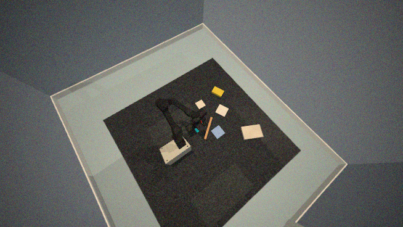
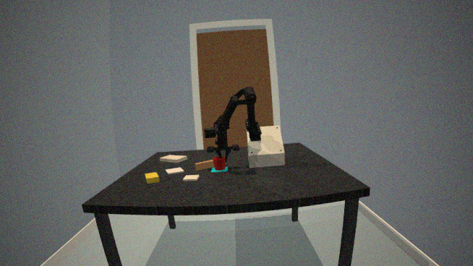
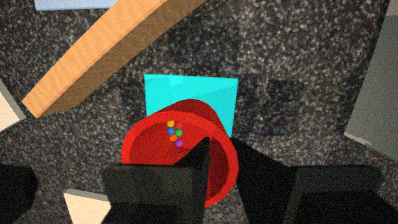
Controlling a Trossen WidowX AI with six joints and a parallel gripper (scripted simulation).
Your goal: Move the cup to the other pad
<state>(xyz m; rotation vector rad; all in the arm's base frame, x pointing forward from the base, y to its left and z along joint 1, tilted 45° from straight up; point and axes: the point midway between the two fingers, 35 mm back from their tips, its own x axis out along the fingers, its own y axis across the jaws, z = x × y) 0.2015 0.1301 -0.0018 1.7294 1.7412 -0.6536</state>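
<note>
My gripper tip is 3 cm short of the red cup. Also, from my gripper tip: orange bar: 9 cm ahead, 8 cm to the right, 3 cm below; then cyan pad: 5 cm below, 3 cm ahead; then light blue pad: 16 cm to the right, 15 cm ahead, 5 cm below.
</note>
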